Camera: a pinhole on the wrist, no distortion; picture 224 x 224 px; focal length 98.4 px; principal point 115.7 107.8 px. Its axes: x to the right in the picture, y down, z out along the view. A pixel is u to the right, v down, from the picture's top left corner.
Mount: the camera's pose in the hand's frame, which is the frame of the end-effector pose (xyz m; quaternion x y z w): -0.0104 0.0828 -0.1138 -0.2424 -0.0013 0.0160 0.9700
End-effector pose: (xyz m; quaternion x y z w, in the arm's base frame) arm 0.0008 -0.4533 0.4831 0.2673 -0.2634 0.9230 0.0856
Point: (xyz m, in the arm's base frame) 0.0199 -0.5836 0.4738
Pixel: 108.4 72.1
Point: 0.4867 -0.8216 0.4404
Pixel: 30.1 81.7
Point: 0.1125 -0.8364 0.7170
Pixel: 122.5 77.6
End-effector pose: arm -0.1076 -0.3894 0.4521 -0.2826 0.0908 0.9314 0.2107
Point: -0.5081 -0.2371 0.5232
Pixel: 207.6 39.7
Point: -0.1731 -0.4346 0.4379
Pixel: 166.1 37.9
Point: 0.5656 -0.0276 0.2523
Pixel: behind the camera
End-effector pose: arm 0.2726 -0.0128 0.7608 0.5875 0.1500 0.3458 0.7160
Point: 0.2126 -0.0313 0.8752
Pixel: 98.4 93.9
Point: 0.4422 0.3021 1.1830
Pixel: outside the picture
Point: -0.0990 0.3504 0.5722
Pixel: behind the camera
